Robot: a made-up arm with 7 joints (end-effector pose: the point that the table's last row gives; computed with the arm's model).
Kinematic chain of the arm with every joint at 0, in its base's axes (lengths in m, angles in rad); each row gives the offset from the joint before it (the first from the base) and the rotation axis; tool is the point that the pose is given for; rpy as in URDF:
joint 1: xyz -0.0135 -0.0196 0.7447 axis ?
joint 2: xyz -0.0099 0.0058 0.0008 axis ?
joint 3: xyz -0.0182 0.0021 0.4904 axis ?
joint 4: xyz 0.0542 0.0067 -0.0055 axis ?
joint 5: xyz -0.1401 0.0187 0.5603 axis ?
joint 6: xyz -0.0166 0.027 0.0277 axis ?
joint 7: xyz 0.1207 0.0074 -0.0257 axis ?
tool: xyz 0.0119 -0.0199 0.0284 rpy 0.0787 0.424 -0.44
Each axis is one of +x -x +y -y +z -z.
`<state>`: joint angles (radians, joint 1 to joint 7).
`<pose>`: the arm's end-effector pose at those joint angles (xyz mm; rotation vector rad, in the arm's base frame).
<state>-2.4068 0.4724 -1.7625 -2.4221 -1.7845 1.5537 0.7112</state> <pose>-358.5 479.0 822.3 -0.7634 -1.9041 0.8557</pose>
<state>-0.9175 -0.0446 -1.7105 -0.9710 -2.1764 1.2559 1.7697</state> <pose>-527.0 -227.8 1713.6 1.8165 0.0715 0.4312</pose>
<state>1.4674 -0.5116 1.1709 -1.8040 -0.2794 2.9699 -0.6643</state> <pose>-727.8 -109.2 1371.2 -0.8513 1.4400 -2.6130</pose>
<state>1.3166 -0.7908 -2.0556 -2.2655 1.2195 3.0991 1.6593</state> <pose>373.2 -601.3 659.2 -1.0175 -0.2567 1.5780</pose>
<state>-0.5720 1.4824 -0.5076 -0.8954 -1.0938 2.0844 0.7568</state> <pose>807.9 -719.1 383.5 -1.1721 0.2959 -1.1903</pose>
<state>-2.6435 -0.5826 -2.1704 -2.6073 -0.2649 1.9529 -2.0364</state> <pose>-73.7 546.5 574.4 0.0808 -1.1649 -2.4169</pose>
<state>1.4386 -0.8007 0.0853 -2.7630 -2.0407 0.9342 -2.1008</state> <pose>42.1 333.4 955.0 -2.7204 1.0456 0.6940</pose>
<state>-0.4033 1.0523 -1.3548 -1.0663 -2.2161 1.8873 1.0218</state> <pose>551.0 -888.8 1044.6 -2.8066 0.0377 -0.4342</pose>
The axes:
joint 1: +z
joint 2: +y
joint 3: +z
joint 4: -y
joint 5: +z
joint 6: -y
joint 7: -z

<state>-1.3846 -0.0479 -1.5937 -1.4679 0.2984 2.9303 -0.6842</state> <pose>-644.8 -58.8 1587.2 -1.4556 -0.3942 -2.5511</pose>
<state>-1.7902 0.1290 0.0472 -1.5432 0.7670 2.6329 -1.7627</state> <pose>-174.2 -768.9 1428.5 -0.6282 -0.3855 -0.9483</pose>
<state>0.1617 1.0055 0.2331 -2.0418 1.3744 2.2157 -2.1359</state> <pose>649.4 217.3 312.7 1.0516 0.4603 0.8207</pose>
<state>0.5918 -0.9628 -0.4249 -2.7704 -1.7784 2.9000 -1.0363</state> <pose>186.7 140.3 1011.3 -1.5260 -0.6100 1.5475</pose>
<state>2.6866 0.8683 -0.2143 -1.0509 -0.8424 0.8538 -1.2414</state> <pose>-899.2 559.4 861.8 -2.3548 -0.0980 1.8257</pose>
